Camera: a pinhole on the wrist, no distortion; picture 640 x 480 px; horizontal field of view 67.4 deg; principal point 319.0 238.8 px. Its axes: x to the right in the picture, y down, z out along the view. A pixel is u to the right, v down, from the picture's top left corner.
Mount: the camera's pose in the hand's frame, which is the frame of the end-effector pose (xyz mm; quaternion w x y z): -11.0 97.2 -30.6 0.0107 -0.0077 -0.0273 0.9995
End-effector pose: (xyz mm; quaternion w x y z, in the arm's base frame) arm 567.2 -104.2 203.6 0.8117 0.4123 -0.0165 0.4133
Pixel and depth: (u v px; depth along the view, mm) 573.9 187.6 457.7
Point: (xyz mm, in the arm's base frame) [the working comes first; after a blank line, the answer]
In the camera's frame: 243.1 -48.8 457.7

443.0 -525.7 471.3
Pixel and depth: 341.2 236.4 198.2
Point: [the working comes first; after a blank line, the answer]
In the camera's frame: 9.2 -1.0 198.2

544.4 -205.8 362.7
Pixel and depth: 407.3 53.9 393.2
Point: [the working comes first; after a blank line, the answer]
In the camera's frame: 72.4 -151.5 393.2

469.8 -340.4 565.2
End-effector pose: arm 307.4 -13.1 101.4 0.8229 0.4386 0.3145 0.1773
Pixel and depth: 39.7 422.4 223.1
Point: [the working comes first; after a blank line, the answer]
In the camera's frame: -129.9 85.4 223.1

518.8 -65.9 136.9
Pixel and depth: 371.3 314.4 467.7
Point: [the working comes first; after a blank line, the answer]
In the camera's frame: 51.0 73.7 467.7

545.5 -317.2 306.6
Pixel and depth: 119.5 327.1 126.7
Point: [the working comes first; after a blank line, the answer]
In the camera's frame: -52.7 23.3 126.7

399.5 -12.7 182.0
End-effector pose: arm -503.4 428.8 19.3 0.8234 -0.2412 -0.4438 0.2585
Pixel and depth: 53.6 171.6 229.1
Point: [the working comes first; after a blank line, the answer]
In the camera's frame: -126.7 -32.1 229.1

-646.9 620.3 115.0
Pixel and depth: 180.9 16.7 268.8
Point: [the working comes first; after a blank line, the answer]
In the camera's frame: -77.4 -124.4 268.8

-726.5 665.2 50.3
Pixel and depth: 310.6 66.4 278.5
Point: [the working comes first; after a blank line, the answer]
In the camera's frame: -4.9 -100.1 278.5

-762.4 602.2 24.1
